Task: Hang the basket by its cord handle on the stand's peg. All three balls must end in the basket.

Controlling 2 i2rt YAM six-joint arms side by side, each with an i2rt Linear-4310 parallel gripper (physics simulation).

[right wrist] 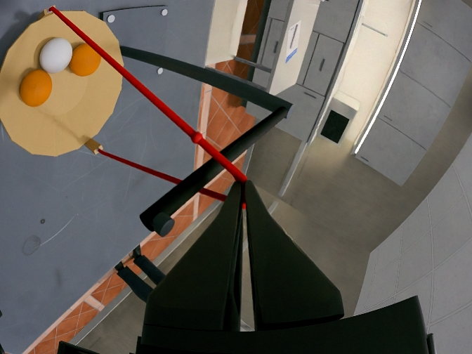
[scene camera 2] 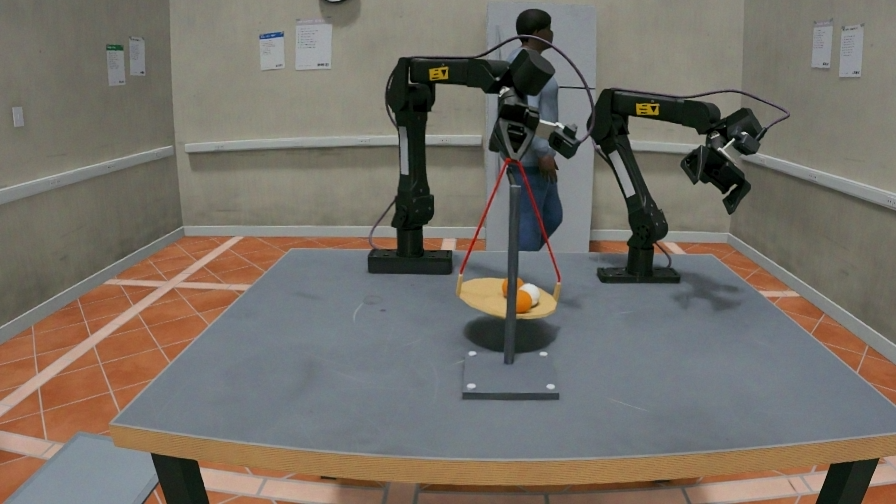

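The round tan basket [scene camera 2: 479, 300] [right wrist: 30, 125] hangs above the table, tilted, with two orange balls [scene camera 2: 523, 301] [right wrist: 36, 88] and a white ball [scene camera 2: 531, 294] [right wrist: 55, 55] in it. My right gripper [scene camera 2: 514, 159] [right wrist: 243, 188] is shut on the red cord handle [scene camera 2: 483, 219] [right wrist: 160, 103], at the top of the stand [scene camera 2: 511, 250] [right wrist: 200, 74]. In the right wrist view the peg [right wrist: 255, 136] passes between the cord's two strands, one in front of it and one behind. Both strands look taut up to the fingers. My left gripper [scene camera 2: 711, 188] is open and empty, high at the right.
The stand's square base [scene camera 2: 510, 376] is on the table [scene camera 2: 281, 376], in front of the basket's shadow. The left arm's base [scene camera 2: 639, 274] and right arm's base [scene camera 2: 410, 262] are at the table's back edge. A person [scene camera 2: 543, 188] is behind the table.
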